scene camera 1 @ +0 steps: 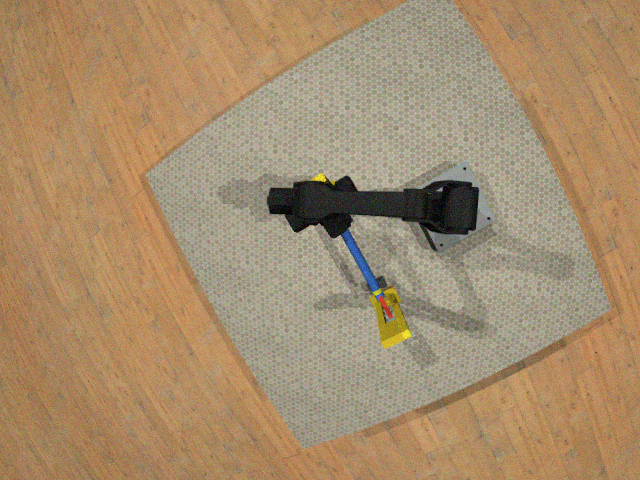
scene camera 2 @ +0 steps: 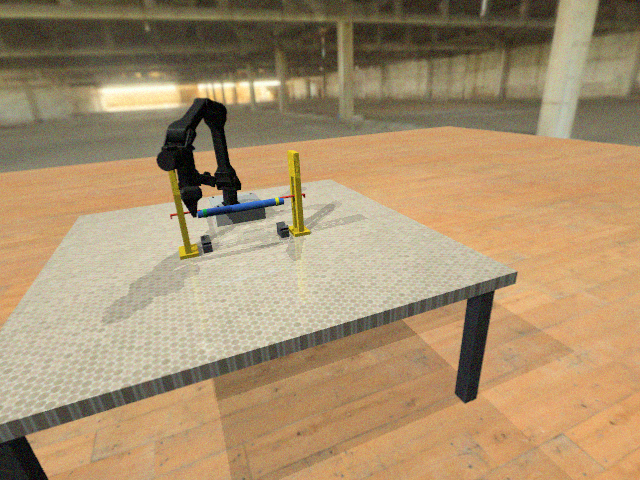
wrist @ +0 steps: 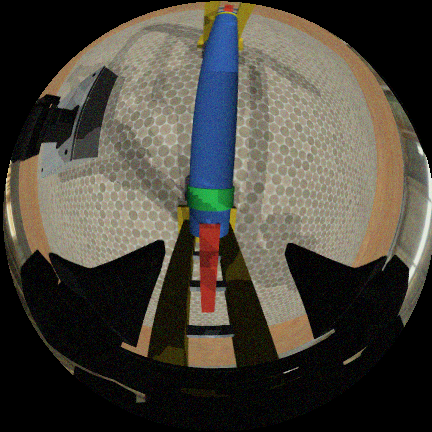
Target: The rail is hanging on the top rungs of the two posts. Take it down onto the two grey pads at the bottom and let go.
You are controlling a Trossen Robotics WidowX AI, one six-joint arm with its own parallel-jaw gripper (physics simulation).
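Where they show: gripper, fingertip midpoint: [scene camera 2: 193, 214] [wrist: 227, 249]; arm's base, link origin: [scene camera 1: 432, 207] [scene camera 2: 230, 203] [wrist: 66, 126].
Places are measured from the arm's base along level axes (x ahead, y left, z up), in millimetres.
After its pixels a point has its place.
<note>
The blue rail [scene camera 1: 359, 260] @(x 262, y 3, z 69 mm) [scene camera 2: 240, 207] @(x 271, y -26, z 60 mm) [wrist: 215, 125] @(x 253, y -102, z 69 mm) hangs roughly level between two yellow posts, well above the table. Its red end rods reach through the left post [scene camera 2: 180, 219] @(x 278, y -224, z 59 mm) and the right post [scene camera 2: 295, 196] @(x 303, y 168, z 73 mm); the exact rung contact is too small to tell. A green band [scene camera 2: 204, 212] @(x 262, y -145, z 63 mm) [wrist: 210, 199] @(x 250, y -142, z 71 mm) marks its left end, a yellow band the other. One dark grey pad [scene camera 2: 206, 243] @(x 273, y -158, z -42 mm) sits beside the left post's foot, another pad [scene camera 2: 282, 229] @(x 296, y 110, z -43 mm) [scene camera 1: 381, 281] @(x 250, y 112, z -34 mm) beside the right one's. My gripper [scene camera 2: 194, 212] @(x 260, y -179, z 63 mm) [wrist: 227, 249] @(x 260, y -179, z 63 mm) is open and empty, pointing down at the green-banded end, its fingers on both sides of the rail's line.
The arm's grey base plate [scene camera 1: 484, 206] @(x -139, y 86, z -8 mm) [wrist: 89, 120] @(x 45, y -5, z -34 mm) stands on the table [scene camera 1: 413, 103] @(x -161, y -307, z -75 mm) [scene camera 2: 310, 289] @(x 681, y 36, z -75 mm) behind the rail. The arm covers most of the left post in the top view. The near post's uprights rise between my fingers in the wrist view.
</note>
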